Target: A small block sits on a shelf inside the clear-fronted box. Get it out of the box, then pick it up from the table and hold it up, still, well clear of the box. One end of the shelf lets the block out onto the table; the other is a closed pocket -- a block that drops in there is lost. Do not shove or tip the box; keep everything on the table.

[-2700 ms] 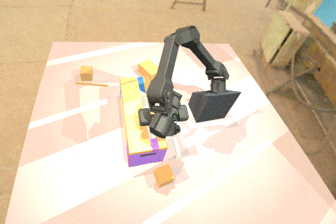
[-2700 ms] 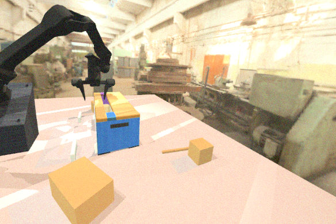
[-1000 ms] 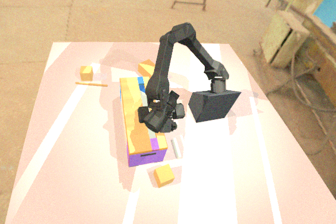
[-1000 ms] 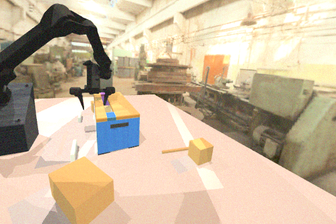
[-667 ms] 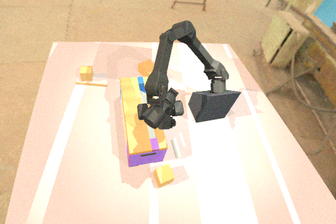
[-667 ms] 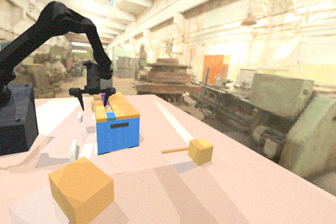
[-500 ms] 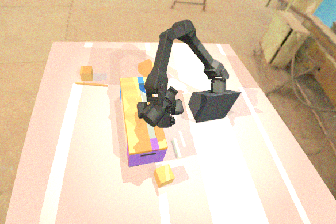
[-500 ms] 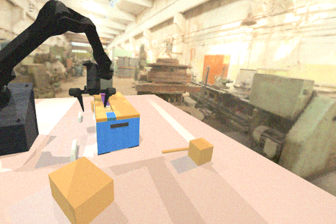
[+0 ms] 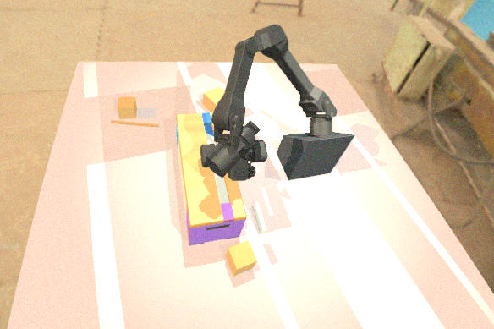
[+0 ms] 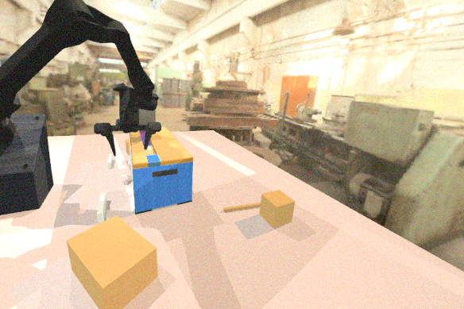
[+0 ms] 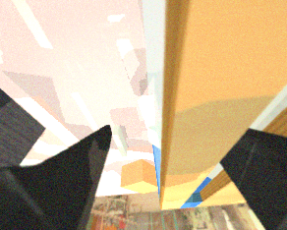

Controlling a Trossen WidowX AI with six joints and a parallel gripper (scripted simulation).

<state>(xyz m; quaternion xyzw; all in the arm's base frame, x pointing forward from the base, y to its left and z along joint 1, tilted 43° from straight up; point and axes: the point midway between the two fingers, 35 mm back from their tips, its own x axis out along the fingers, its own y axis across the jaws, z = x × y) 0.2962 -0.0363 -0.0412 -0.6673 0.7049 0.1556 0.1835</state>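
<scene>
My gripper tip is 5 cm short of the small block and 3 cm to the left of it. Round my gripper tip: long box (4 cm ahead, 1 cm to the left, 2 cm below); thin orange stick (27 cm ahead, 28 cm to the right, 8 cm below).
</scene>
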